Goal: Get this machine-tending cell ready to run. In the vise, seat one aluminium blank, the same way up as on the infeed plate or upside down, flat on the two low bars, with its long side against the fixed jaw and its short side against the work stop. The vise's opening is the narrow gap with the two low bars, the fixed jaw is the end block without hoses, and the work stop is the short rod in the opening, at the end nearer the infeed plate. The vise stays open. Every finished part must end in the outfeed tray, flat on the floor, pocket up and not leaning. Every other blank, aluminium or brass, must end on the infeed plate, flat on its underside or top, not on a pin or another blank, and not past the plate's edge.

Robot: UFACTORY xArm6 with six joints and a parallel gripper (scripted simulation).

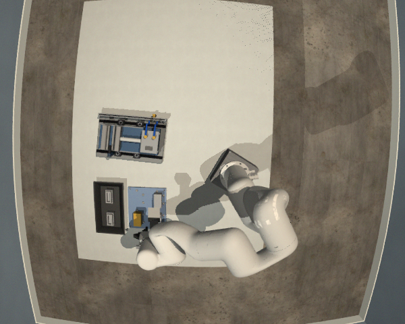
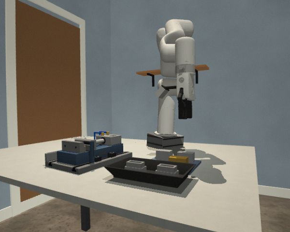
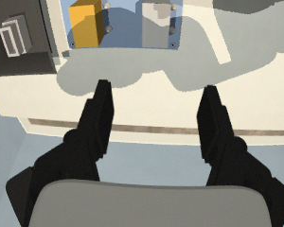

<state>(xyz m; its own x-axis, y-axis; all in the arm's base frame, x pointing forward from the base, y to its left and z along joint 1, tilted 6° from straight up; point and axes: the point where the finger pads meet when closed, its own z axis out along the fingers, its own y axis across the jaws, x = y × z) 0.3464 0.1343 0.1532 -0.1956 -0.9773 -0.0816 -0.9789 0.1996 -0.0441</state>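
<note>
The aluminium blank is 160 mm below my hand. Also, from my hand: brass blank (160 mm below, 90 mm ahead, 20 mm to the right); work stop (340 mm to the right, 140 mm ahead, 100 mm below); hose block (340 mm to the right, 110 mm below, 40 mm behind).
</note>
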